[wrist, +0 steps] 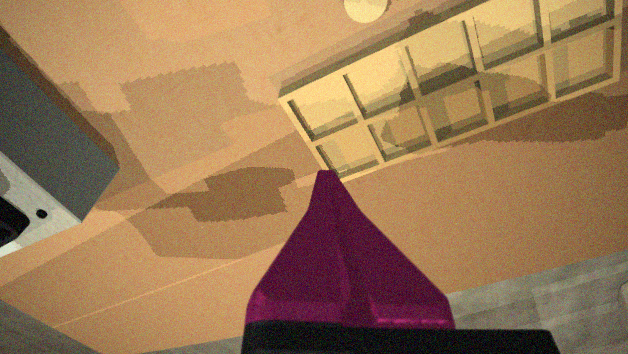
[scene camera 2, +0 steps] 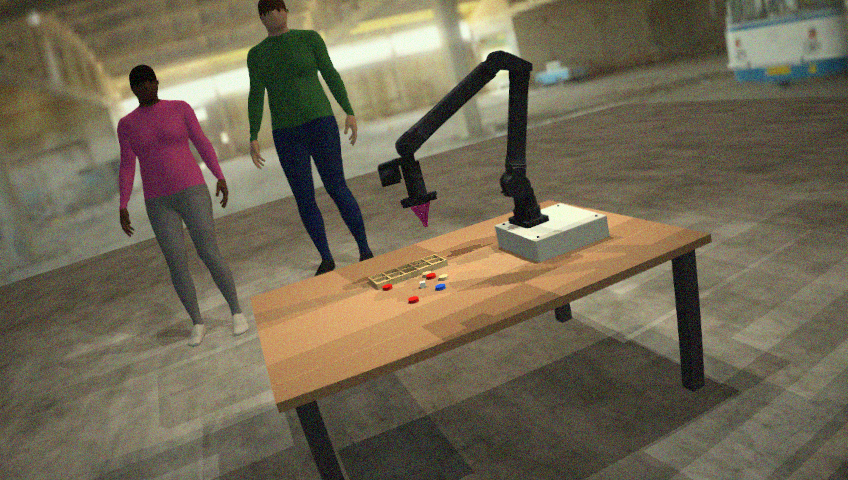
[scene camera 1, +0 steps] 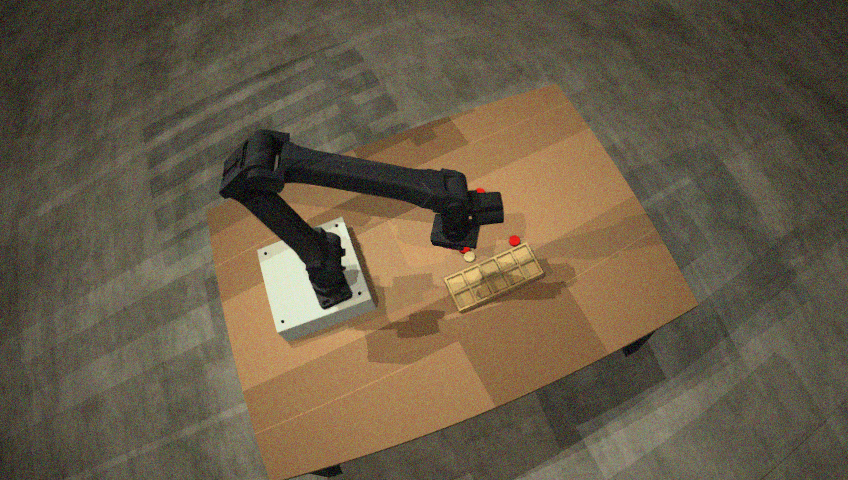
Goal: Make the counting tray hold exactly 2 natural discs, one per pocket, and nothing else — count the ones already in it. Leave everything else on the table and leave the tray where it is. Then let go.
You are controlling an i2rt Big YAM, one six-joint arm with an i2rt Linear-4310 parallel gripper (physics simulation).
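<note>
The counting tray (scene camera 1: 501, 292) (scene camera 2: 410, 275) (wrist: 436, 145) lies flat on the table with two rows of pockets; no disc shows in the pockets in view. One natural disc (scene camera 1: 469, 256) (wrist: 365, 7) lies on the table just outside the tray's long side; in scene camera 2 it is partly hidden behind a red disc. The other natural disc (scene camera 2: 442, 277) lies a little farther from the tray and is hidden under the arm in scene camera 1. My gripper (scene camera 2: 425, 225) (wrist: 324, 180) is shut and empty, its magenta fingertips together, high above the table near the tray's base-side end.
Red discs (scene camera 1: 514, 240) (scene camera 2: 387, 287) (scene camera 2: 430, 275) (scene camera 2: 413, 299), a blue disc (scene camera 2: 440, 286) and a small white cube (scene camera 2: 422, 284) lie near the tray. One red disc is beside the nearer natural disc. The arm's pale base box (scene camera 1: 291, 291) (scene camera 2: 571, 231) stands on the table. Two people stand behind the table.
</note>
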